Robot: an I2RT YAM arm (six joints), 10 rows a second.
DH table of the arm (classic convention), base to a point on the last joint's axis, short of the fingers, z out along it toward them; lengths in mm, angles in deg. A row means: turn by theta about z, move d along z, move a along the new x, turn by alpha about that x. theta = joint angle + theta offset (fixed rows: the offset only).
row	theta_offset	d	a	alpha
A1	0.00	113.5	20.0	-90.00
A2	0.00	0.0	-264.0	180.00
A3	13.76	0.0	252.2	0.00
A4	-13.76	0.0	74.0	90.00
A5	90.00	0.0	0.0	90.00
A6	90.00	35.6	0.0	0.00
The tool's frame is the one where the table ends.
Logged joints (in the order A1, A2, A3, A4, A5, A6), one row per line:
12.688 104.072 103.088 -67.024 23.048 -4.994
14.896 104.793 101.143 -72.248 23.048 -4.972
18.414 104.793 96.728 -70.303 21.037 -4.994
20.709 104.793 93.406 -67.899 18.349 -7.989
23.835 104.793 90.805 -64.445 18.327 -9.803
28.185 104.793 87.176 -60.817 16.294 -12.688
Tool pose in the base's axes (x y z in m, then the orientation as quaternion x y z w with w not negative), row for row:
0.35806 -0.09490 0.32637 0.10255 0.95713 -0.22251 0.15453
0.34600 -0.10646 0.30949 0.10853 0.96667 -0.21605 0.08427
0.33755 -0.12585 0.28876 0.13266 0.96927 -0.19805 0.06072
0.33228 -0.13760 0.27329 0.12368 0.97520 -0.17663 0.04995
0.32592 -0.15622 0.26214 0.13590 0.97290 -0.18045 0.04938
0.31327 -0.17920 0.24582 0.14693 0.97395 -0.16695 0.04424
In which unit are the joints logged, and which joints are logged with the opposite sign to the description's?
The joints are logged in degrees. Opposite sign: A1.
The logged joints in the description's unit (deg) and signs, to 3 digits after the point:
-12.688 104.072 103.088 -67.024 23.048 -4.994
-14.896 104.793 101.143 -72.248 23.048 -4.972
-18.414 104.793 96.728 -70.303 21.037 -4.994
-20.709 104.793 93.406 -67.899 18.349 -7.989
-23.835 104.793 90.805 -64.445 18.327 -9.803
-28.185 104.793 87.176 -60.817 16.294 -12.688

